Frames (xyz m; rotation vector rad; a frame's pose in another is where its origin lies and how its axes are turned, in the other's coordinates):
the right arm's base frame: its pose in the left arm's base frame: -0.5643 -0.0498 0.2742 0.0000 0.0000 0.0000
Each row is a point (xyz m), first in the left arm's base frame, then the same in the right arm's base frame.
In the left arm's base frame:
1: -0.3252 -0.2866 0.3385
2: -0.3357 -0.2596 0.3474
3: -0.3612 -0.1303 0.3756
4: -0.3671 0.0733 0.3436
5: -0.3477 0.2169 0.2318
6: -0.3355 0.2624 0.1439
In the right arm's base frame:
1: 0.2391 -0.2368 0.0643
2: 0.2286 -0.2098 0.0732
3: 0.2031 -0.0805 0.1014
4: 0.1972 0.1231 0.0694
5: 0.2166 0.2667 -0.0424
6: 0.2288 0.3122 -0.1303

